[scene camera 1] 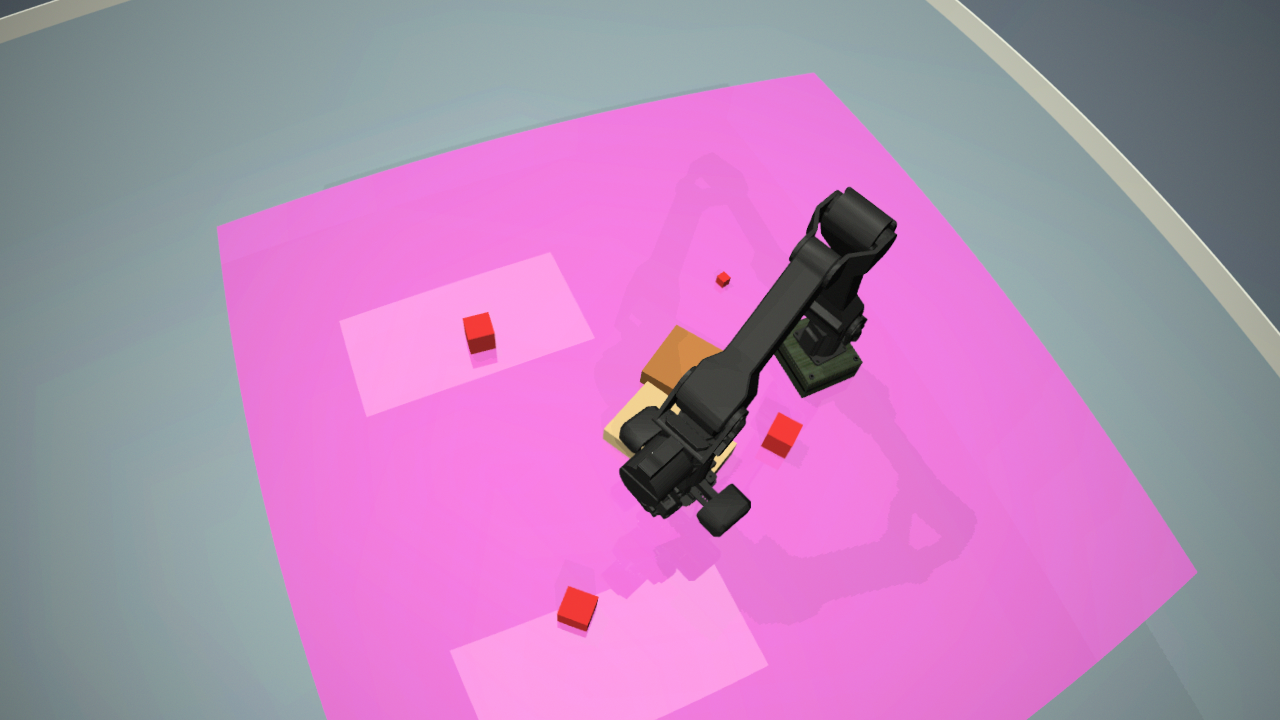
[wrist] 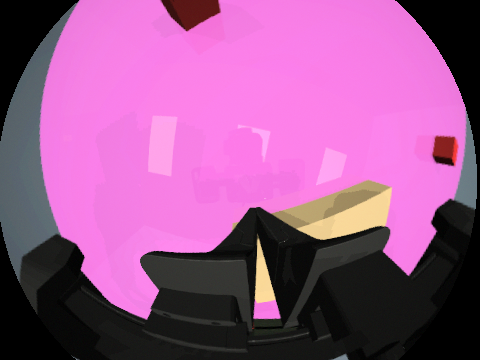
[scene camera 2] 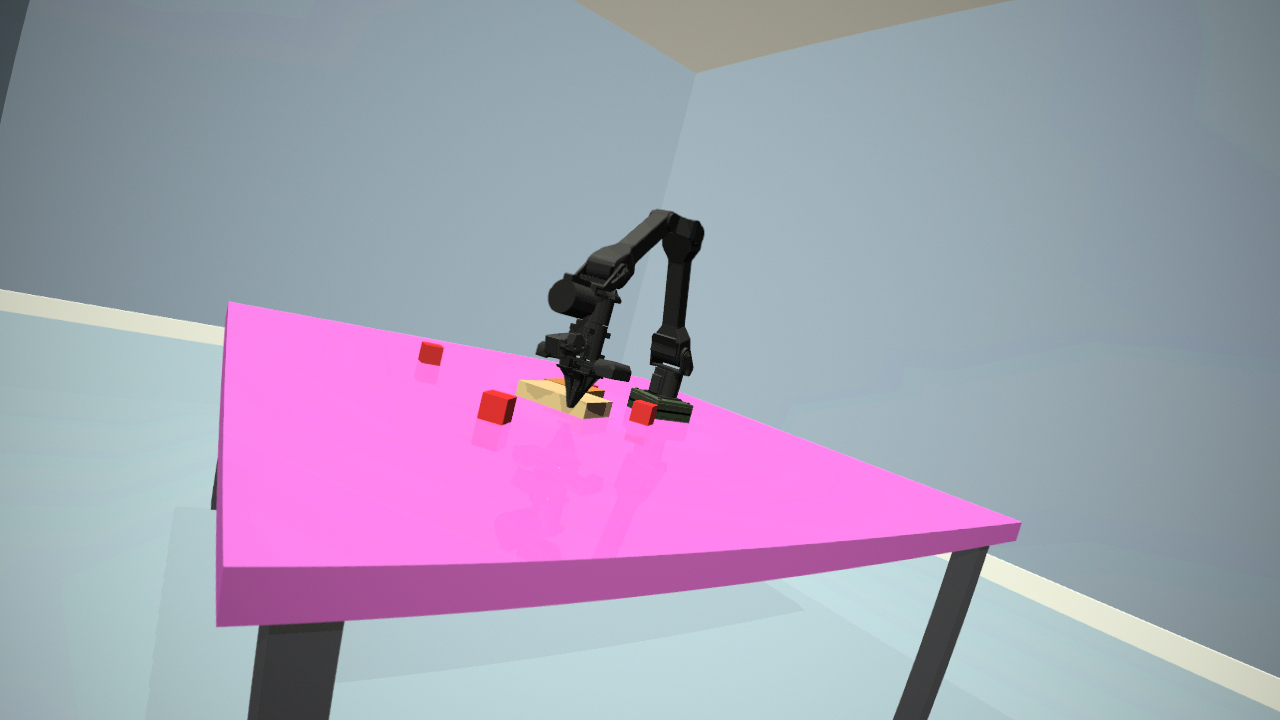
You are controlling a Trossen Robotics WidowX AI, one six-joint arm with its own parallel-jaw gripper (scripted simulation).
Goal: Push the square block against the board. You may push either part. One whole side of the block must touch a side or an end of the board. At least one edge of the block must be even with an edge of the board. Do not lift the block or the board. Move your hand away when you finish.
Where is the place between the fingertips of my gripper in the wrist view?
254,212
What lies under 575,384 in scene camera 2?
My gripper.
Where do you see a board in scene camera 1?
649,395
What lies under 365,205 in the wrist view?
A board.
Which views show my gripper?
Scene camera 1, the wrist view and scene camera 2: all of them.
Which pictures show the board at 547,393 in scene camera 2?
Scene camera 1, the wrist view and scene camera 2: all of them.
